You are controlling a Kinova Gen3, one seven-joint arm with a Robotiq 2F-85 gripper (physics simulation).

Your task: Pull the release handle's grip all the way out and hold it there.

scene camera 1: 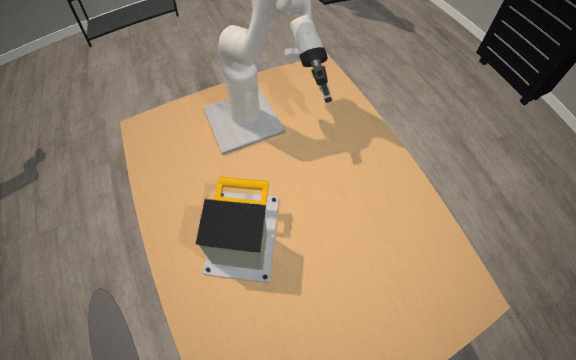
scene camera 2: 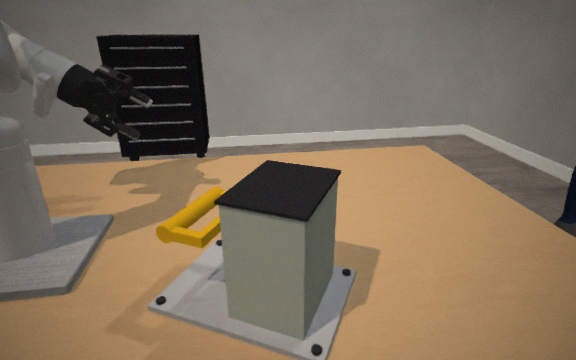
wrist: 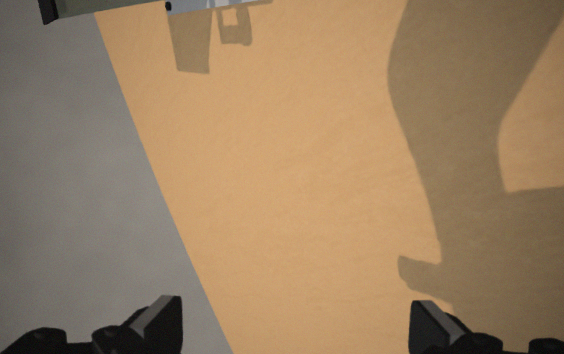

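Observation:
The release handle's yellow grip [scene camera 1: 243, 183] [scene camera 2: 191, 212] is a round bar on two side arms. It sticks out from the side of a grey-green box with a black top [scene camera 1: 232, 224] [scene camera 2: 265, 270] that faces the robot base, raised above the grey base plate [scene camera 1: 269, 250] [scene camera 2: 190, 301]. My gripper [scene camera 1: 327, 98] [scene camera 2: 144, 120] [wrist: 295, 325] is open and empty. It hangs in the air beyond the robot base's far corner in scene camera 1, well apart from the grip. In the wrist view, part of the box and plate show at the top edge; the grip does not show.
The robot's mounting slab [scene camera 1: 245, 135] [scene camera 2: 60, 270] lies on the orange table top [scene camera 1: 375, 240] [scene camera 2: 450, 240] [wrist: 300, 150], on the grip's side of the box. A black drawer cabinet [scene camera 1: 530, 50] [scene camera 2: 200, 100] stands on the floor beyond the table.

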